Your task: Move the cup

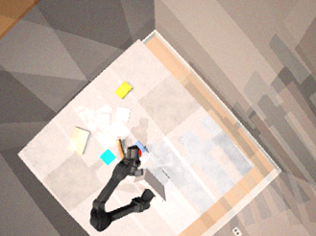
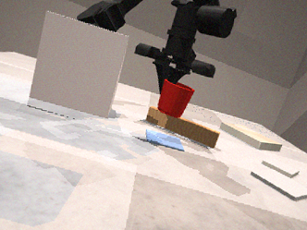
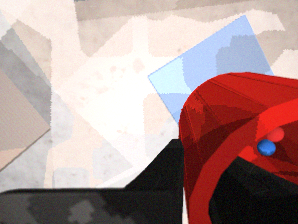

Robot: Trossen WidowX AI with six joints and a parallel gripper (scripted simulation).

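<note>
Now: gripper tip 4 cm short of the blue marble, 3 cm to the left of it and 2 cm above it. Also, from my gripper tip: red marble (4 cm ahead, 2 cm to the right, 2 cm below); green marble (5 cm ahead, 1 cm to the right, 2 cm below); cup (3 cm ahead, 2 cm to the right).
</note>
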